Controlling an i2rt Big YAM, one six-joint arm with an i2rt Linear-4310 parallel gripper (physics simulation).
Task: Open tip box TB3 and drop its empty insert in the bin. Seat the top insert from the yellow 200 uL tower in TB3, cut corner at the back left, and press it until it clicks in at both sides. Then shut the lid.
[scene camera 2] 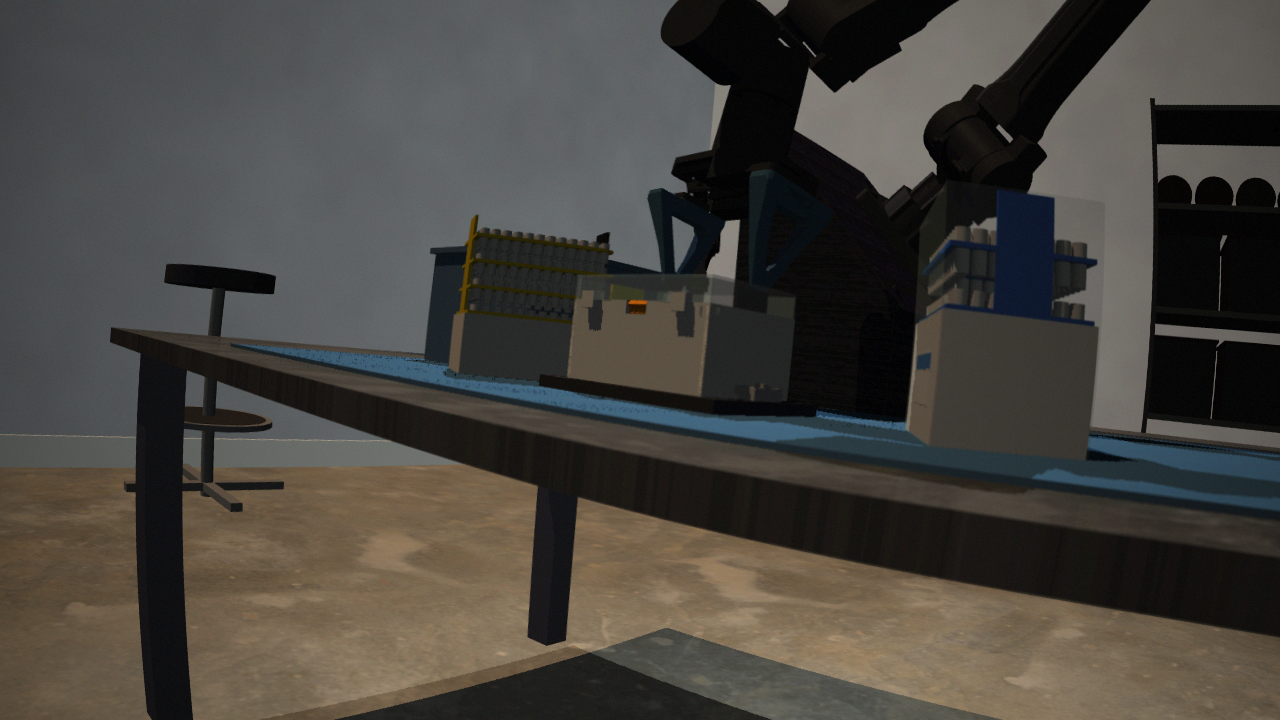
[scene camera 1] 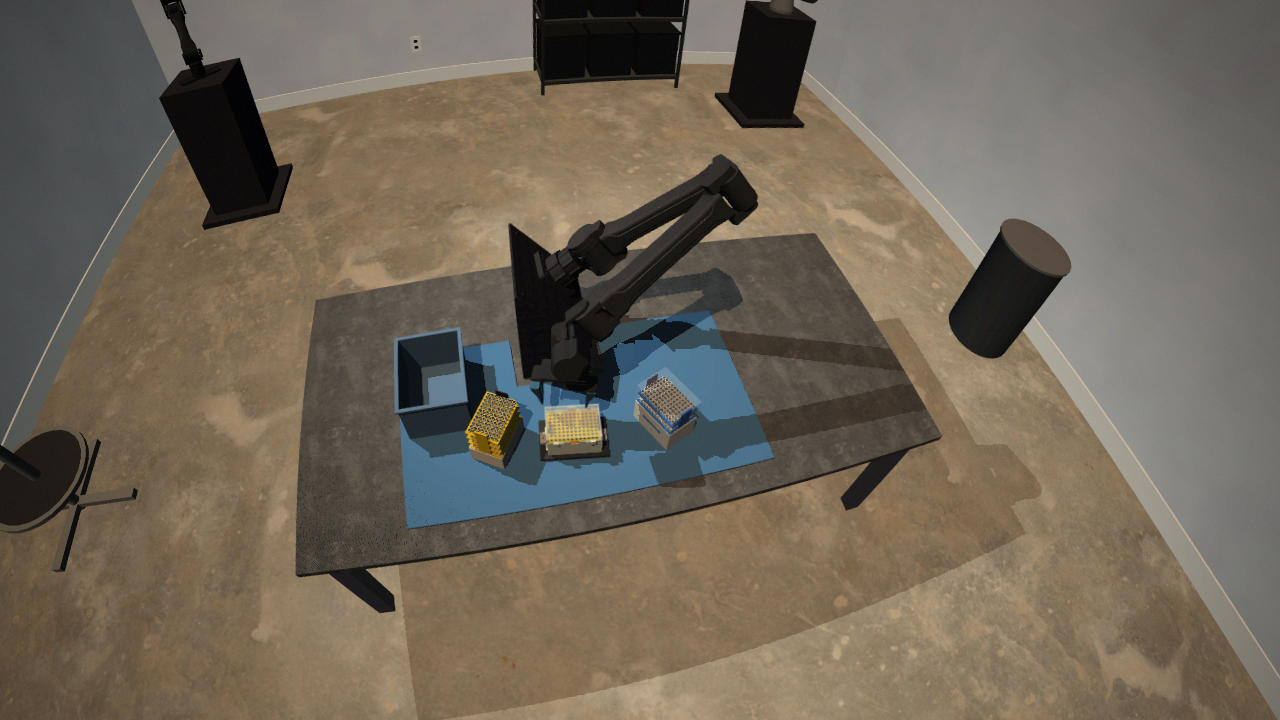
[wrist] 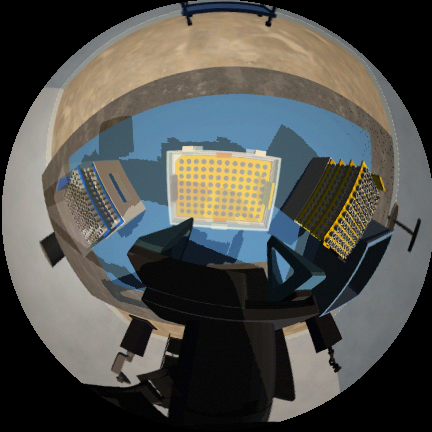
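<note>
The tip box TB3 (scene camera 1: 573, 445) (scene camera 2: 637, 353) stands in a dark holder at the middle of the mat, its clear lid shut. Its yellow insert (scene camera 1: 573, 424) (wrist: 220, 189) shows through the lid. The yellow tower (scene camera 1: 494, 424) (scene camera 2: 535, 273) (wrist: 345, 205) stands left of it in scene camera 1, several inserts stacked on a light base. The blue bin (scene camera 1: 431, 410) (scene camera 2: 442, 304) (wrist: 369, 265) stands behind the tower on the left. My gripper (scene camera 1: 564, 401) (scene camera 2: 716, 275) (wrist: 232, 230) is open and empty, pointing down close to the box's back edge. Any contact with the lid cannot be told.
A blue-trimmed tower (scene camera 1: 666, 413) (scene camera 2: 1002, 380) (wrist: 120, 190) with a clear cover stands right of the box in scene camera 1. A dark upright panel (scene camera 1: 534, 304) stands behind the gripper. The blue mat (scene camera 1: 465, 501) lies on the dark table (scene camera 1: 349, 465).
</note>
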